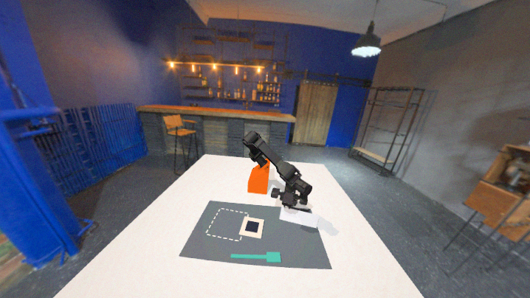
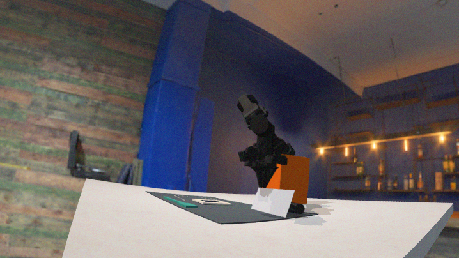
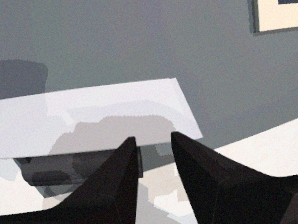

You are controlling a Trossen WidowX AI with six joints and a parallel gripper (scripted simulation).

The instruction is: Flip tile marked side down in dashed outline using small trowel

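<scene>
Right now the trowel is 6 cm to the left of my gripper tip, 5 cm below it and 1 cm behind it. From my gripper tip the other things lie so: dark grey mat 16 cm to the right, 9 cm below, 7 cm ahead; tile 19 cm to the right, 7 cm below, 6 cm ahead; teal spatula-shaped tool 21 cm ahead, 15 cm to the right, 7 cm below.
</scene>
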